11 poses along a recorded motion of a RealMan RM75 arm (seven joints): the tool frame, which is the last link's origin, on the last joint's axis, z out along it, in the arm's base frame.
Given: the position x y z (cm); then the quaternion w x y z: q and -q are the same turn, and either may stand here.
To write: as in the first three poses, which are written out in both.
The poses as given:
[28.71, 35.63, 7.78, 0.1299, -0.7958, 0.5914, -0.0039]
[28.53, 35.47, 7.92, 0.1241, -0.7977, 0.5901, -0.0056]
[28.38, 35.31, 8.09, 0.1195, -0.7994, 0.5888, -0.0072]
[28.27, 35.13, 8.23, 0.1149, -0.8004, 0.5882, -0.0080]
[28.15, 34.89, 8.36, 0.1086, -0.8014, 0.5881, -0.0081]
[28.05, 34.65, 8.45, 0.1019, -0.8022, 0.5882, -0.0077]
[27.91, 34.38, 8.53, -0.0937, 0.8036, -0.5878, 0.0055]
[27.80, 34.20, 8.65, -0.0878, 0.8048, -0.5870, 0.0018]
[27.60, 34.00, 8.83, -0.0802, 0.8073, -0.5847, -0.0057]
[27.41, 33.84, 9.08, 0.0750, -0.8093, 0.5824, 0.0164]
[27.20, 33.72, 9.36, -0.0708, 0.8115, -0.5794, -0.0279]
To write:
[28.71, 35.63, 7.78, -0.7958, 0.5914, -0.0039, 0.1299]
[28.53, 35.47, 7.92, -0.7977, 0.5901, -0.0056, 0.1241]
[28.38, 35.31, 8.09, -0.7994, 0.5888, -0.0072, 0.1195]
[28.27, 35.13, 8.23, -0.8004, 0.5882, -0.0080, 0.1149]
[28.15, 34.89, 8.36, -0.8014, 0.5881, -0.0081, 0.1086]
[28.05, 34.65, 8.45, -0.8022, 0.5882, -0.0077, 0.1019]
[27.91, 34.38, 8.53, -0.8036, 0.5878, -0.0055, 0.0937]
[27.80, 34.20, 8.65, -0.8048, 0.5870, -0.0018, 0.0878]
[27.60, 34.00, 8.83, -0.8073, 0.5847, 0.0057, 0.0802]
[27.41, 33.84, 9.08, -0.8093, 0.5824, 0.0164, 0.0750]
[27.20, 33.72, 9.36, -0.8115, 0.5794, 0.0279, 0.0708]

